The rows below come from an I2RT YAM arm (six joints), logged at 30 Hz.
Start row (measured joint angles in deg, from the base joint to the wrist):
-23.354, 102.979, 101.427, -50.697, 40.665, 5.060
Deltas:
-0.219, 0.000, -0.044, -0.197, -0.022, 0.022
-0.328, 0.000, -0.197, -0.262, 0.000, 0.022
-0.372, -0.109, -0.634, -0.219, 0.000, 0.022
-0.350, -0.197, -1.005, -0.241, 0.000, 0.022
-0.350, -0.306, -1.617, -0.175, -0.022, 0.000
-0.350, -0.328, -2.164, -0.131, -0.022, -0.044
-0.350, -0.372, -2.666, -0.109, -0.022, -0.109
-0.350, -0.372, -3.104, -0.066, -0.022, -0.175
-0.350, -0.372, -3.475, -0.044, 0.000, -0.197
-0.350, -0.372, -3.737, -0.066, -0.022, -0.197
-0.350, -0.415, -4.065, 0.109, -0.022, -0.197
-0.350, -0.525, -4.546, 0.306, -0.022, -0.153
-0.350, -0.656, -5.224, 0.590, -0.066, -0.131
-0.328, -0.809, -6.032, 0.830, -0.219, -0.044
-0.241, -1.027, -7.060, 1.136, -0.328, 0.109
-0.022, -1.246, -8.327, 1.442, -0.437, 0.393
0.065, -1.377, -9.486, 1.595, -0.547, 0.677
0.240, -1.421, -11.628, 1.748, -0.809, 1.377
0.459, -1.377, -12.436, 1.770, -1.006, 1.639
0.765, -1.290, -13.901, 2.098, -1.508, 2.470
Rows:
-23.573, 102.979, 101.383, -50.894, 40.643, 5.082
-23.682, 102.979, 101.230, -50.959, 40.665, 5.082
-23.726, 102.870, 100.793, -50.916, 40.665, 5.082
-23.704, 102.782, 100.422, -50.938, 40.665, 5.082
-23.704, 102.673, 99.810, -50.872, 40.643, 5.060
-23.704, 102.651, 99.263, -50.828, 40.643, 5.016
-23.704, 102.607, 98.761, -50.806, 40.643, 4.951
-23.704, 102.607, 98.323, -50.763, 40.643, 4.885
-23.704, 102.607, 97.952, -50.741, 40.665, 4.863
-23.704, 102.607, 97.690, -50.763, 40.643, 4.863
-23.704, 102.564, 97.362, -50.588, 40.643, 4.863
-23.704, 102.454, 96.881, -50.391, 40.643, 4.907
-23.704, 102.323, 96.203, -50.107, 40.599, 4.929
-23.682, 102.170, 95.395, -49.867, 40.446, 5.016
-23.595, 101.952, 94.367, -49.561, 40.337, 5.169
-23.376, 101.733, 93.100, -49.255, 40.228, 5.453
-23.289, 101.602, 91.941, -49.102, 40.118, 5.737
-23.114, 101.558, 89.799, -48.949, 39.856, 6.437
-22.895, 101.602, 88.991, -48.927, 39.659, 6.699
-22.589, 101.689, 87.526, -48.599, 39.157, 7.530

